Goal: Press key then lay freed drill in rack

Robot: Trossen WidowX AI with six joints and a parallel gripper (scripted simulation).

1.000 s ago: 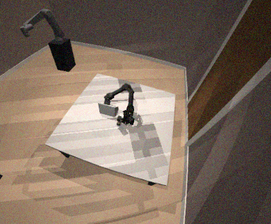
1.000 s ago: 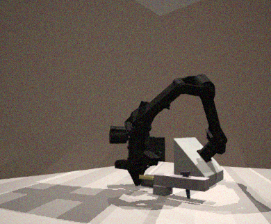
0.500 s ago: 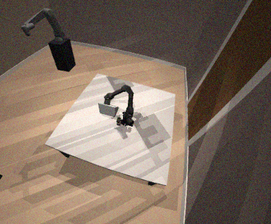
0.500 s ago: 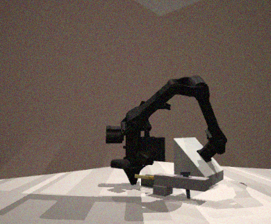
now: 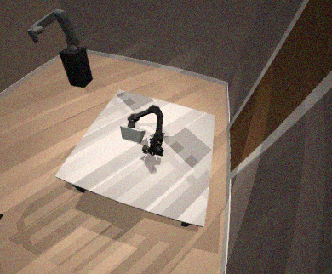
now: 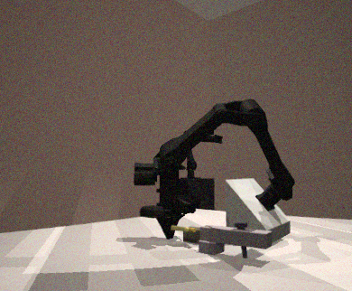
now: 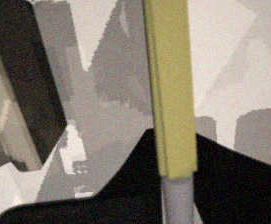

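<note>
Right now the drill is 4 cm to the left of my gripper tip and 3 cm above it. Round my gripper tip: grey block (1 cm ahead, 21 cm to the left, 3 cm above); then dark key (1 cm ahead, 23 cm to the left, 4 cm above).
</note>
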